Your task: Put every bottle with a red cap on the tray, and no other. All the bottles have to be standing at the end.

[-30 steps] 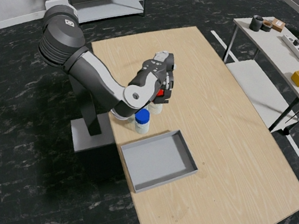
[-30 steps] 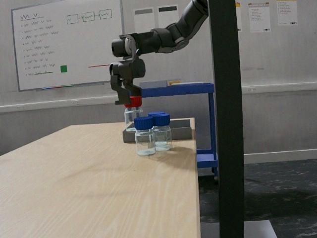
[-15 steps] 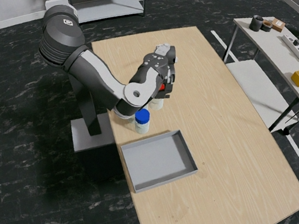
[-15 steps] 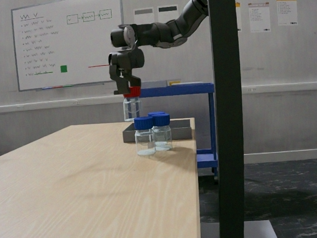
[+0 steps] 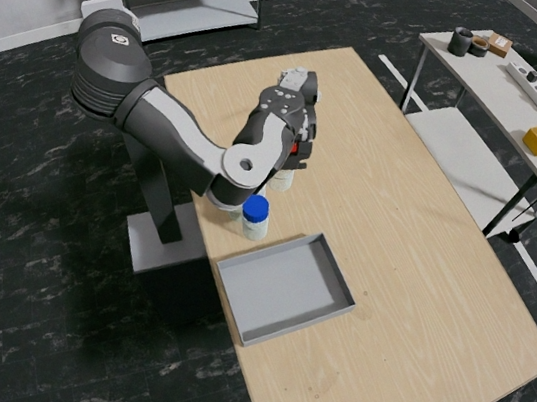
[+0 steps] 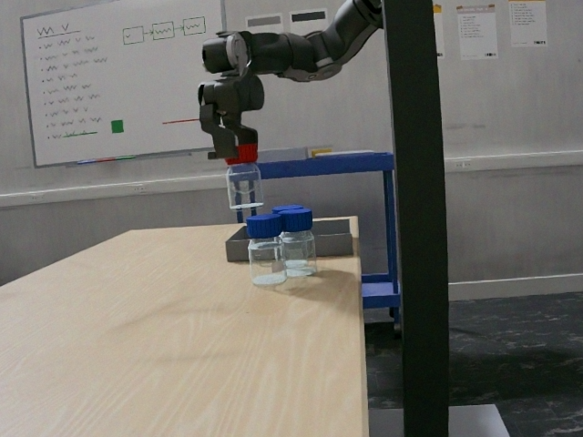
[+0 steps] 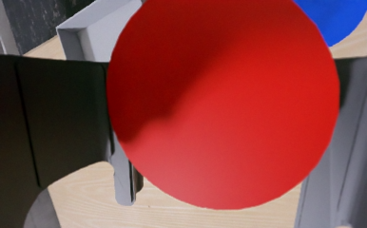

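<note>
The grey tray lies 190 mm to the right of my hand, 190 mm below it and 60 mm behind it. Round my hand: red-capped bottle (50 mm below, 20 mm behind).
</note>
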